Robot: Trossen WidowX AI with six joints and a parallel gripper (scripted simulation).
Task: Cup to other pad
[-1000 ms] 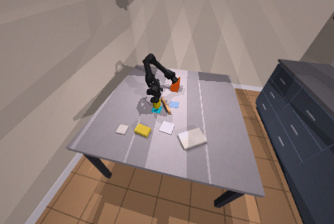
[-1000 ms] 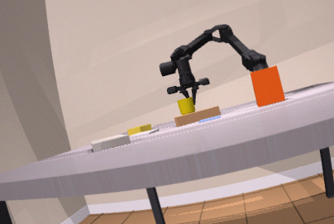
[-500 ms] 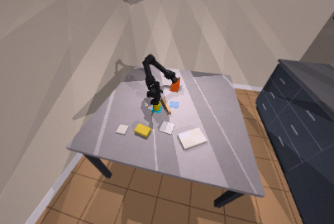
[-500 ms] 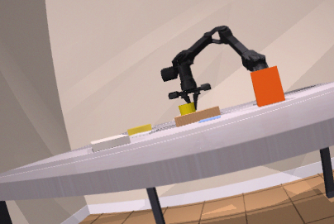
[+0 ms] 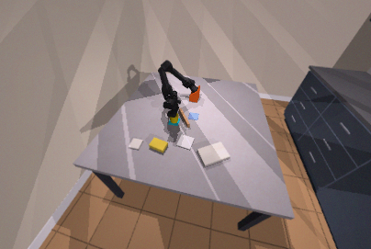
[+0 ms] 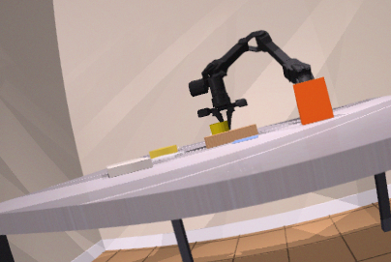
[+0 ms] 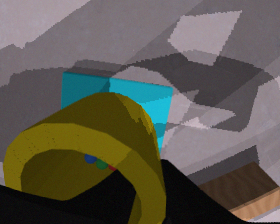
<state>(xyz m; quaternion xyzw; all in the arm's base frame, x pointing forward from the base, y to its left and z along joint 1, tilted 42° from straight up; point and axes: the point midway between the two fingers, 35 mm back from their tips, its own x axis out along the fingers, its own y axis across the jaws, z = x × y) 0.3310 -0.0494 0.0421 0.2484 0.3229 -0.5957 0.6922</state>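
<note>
Right now the cyan pad is 50 mm below my gripper tip and 30 mm ahead of it. The rest, counted from my gripper tip: wooden bar (70 mm to the left, 30 mm below, 30 mm behind); then yellow cup (20 mm ahead); then light blue pad (130 mm to the left, 90 mm behind, 50 mm below).
</note>
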